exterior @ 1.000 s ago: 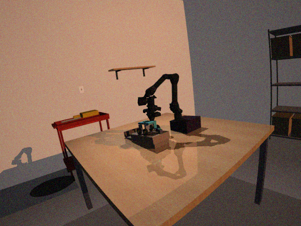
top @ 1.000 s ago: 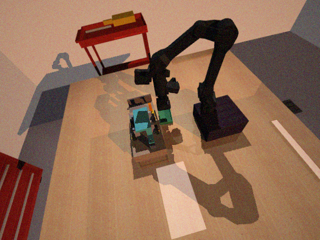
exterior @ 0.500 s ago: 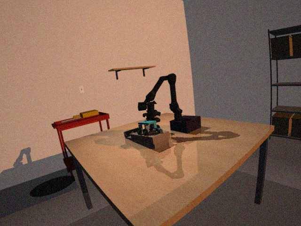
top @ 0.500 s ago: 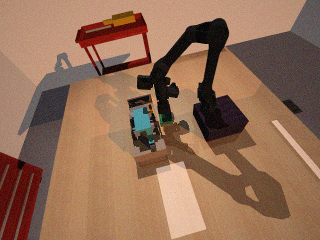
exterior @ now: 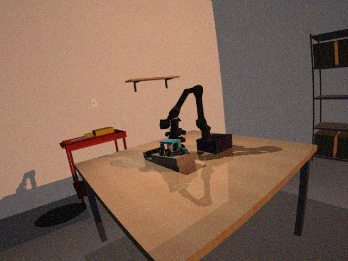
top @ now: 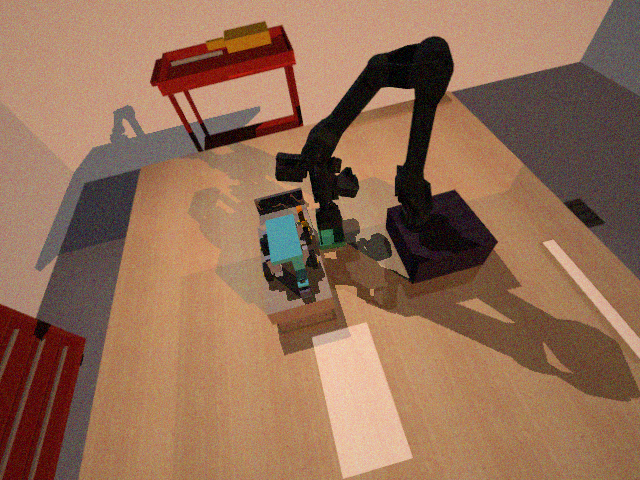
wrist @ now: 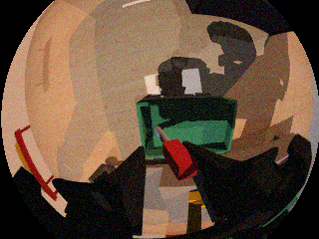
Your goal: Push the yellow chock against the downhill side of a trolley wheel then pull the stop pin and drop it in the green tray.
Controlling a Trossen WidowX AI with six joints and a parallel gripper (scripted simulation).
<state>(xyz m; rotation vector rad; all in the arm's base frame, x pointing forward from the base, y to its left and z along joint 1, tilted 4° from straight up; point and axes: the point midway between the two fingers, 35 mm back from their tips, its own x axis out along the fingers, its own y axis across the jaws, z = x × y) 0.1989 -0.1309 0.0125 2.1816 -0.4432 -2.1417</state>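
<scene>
My gripper tip is right at the red-headed stop pin. The rest, counted from my gripper tip: green tray (6 cm below, 3 cm to the left); yellow chock (8 cm ahead, 4 cm to the left, 3 cm above); grey ramp (13 cm ahead, 12 cm to the left, 1 cm below).
</scene>
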